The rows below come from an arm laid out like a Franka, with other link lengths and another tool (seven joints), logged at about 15 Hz.
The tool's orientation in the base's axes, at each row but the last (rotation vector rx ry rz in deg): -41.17, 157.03, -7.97; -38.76, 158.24, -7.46; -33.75, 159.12, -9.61; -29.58, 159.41, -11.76; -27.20, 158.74, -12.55; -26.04, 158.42, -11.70; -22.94, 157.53, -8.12; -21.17, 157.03, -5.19; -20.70, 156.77, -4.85
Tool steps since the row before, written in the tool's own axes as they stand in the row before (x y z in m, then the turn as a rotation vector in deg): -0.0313, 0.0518, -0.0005, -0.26, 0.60, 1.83; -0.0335, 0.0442, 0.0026, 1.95, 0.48, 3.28; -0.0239, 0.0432, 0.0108, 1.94, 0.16, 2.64; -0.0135, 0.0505, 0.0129, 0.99, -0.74, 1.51; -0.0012, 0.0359, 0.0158, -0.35, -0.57, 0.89; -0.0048, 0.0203, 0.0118, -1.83, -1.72, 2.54; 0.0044, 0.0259, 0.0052, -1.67, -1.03, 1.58; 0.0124, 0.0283, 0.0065, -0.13, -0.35, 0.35; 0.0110, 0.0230, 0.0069, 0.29, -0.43, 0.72
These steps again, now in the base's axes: 0.0018, 0.0605, 0.0001, 0.51, 0.62, -1.77; 0.0098, 0.0546, -0.0006, -0.86, -0.54, -3.71; 0.0079, 0.0486, -0.0115, -0.93, -0.79, -3.04; -0.0004, 0.0506, -0.0183, -0.16, -1.18, -1.55; -0.0043, 0.0324, -0.0217, 0.78, -0.50, -0.62; 0.0025, 0.0196, -0.0135, 3.00, -1.22, -1.50; -0.0087, 0.0232, -0.0101, 2.33, -0.57, -0.76; -0.0156, 0.0239, -0.0136, 0.33, -0.31, -0.24; -0.0127, 0.0193, -0.0128, 0.11, -0.50, -0.73
